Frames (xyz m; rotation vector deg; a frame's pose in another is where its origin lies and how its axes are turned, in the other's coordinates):
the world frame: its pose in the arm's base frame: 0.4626 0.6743 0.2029 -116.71 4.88 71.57
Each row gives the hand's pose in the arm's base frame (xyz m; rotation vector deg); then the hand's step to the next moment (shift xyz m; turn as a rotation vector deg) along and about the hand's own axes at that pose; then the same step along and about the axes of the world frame.
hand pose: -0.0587 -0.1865 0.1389 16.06 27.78 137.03
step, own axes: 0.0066 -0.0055 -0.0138 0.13 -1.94 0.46
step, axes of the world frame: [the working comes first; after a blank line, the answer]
step, axes of the arm's base frame: -0.0062 0.0045 -0.0143 1.17 1.58 -0.37

0.0095 0.0071 0.0111 1.39 -1.42 0.19
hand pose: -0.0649 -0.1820 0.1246 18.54 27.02 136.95
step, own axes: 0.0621 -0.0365 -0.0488 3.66 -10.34 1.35
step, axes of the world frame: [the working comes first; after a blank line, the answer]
step, axes of the arm's base frame: -0.0424 0.0547 -0.0526 3.64 10.09 -2.68

0.0362 0.0063 0.0789 7.10 -7.37 4.17
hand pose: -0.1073 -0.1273 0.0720 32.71 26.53 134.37
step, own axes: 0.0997 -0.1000 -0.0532 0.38 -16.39 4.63
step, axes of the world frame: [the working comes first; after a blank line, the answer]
step, axes of the arm's base frame: -0.0425 0.1299 -0.0640 10.72 12.73 -3.64

0.0680 -0.0422 0.1279 12.39 -11.67 0.75
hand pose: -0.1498 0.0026 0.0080 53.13 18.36 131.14
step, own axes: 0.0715 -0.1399 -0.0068 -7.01 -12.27 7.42
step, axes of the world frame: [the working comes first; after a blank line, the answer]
step, axes of the arm's base frame: 0.0222 0.1532 -0.0278 14.75 4.78 -3.78

0.0803 -0.1055 0.0846 12.21 -7.44 -7.09
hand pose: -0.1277 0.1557 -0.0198 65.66 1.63 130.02
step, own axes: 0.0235 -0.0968 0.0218 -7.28 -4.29 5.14
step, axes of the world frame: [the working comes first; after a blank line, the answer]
step, axes of the arm's base frame: 0.0533 0.0868 0.0044 9.24 -1.40 -3.24

0.0508 -0.0875 0.0123 7.00 -0.98 -6.92
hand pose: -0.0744 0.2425 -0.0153 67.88 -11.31 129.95
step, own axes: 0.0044 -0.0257 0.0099 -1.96 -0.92 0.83
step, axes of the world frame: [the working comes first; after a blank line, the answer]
step, axes of the arm's base frame: 0.0191 0.0194 0.0062 1.97 -0.36 -1.17

0.0110 -0.0253 -0.0039 1.85 0.11 -1.39
